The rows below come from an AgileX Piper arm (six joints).
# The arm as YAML. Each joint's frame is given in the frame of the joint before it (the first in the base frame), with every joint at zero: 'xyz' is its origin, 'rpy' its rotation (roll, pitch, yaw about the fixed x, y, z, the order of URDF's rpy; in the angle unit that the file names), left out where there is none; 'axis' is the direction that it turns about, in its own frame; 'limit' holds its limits. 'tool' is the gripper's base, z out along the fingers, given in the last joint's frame.
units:
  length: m
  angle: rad
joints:
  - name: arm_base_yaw
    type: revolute
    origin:
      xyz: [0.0, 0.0, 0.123]
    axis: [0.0, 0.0, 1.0]
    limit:
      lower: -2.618
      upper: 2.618
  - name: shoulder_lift
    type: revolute
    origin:
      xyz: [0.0, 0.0, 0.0]
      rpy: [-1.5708, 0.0, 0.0]
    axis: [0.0, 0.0, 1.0]
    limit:
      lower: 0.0
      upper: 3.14
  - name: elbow
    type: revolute
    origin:
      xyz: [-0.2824, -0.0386, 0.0]
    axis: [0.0, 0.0, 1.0]
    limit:
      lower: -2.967
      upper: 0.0
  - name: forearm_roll
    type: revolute
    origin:
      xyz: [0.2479, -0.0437, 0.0]
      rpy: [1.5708, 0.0, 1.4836]
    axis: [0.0, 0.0, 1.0]
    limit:
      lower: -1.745
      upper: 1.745
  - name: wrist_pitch
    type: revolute
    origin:
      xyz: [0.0, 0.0, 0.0]
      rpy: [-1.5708, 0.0, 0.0]
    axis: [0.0, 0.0, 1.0]
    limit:
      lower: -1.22
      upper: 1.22
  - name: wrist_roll
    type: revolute
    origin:
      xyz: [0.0, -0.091, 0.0]
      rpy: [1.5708, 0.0, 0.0]
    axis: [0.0, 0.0, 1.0]
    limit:
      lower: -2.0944
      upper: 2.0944
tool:
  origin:
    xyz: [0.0, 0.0, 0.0]
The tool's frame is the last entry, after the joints.
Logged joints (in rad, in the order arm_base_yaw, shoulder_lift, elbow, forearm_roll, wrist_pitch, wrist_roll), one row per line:
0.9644, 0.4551, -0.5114, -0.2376, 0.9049, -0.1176
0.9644, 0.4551, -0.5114, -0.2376, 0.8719, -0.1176
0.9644, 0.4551, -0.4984, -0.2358, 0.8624, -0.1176
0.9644, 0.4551, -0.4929, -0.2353, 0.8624, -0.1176
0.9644, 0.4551, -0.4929, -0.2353, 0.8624, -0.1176
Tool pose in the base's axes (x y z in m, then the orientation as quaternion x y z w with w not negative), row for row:
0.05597, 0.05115, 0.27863, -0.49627, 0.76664, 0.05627, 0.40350
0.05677, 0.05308, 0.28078, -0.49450, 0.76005, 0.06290, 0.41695
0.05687, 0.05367, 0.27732, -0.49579, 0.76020, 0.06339, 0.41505
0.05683, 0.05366, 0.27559, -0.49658, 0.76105, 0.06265, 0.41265
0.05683, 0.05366, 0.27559, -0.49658, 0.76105, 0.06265, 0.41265
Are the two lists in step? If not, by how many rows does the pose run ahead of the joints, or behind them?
They are in step.
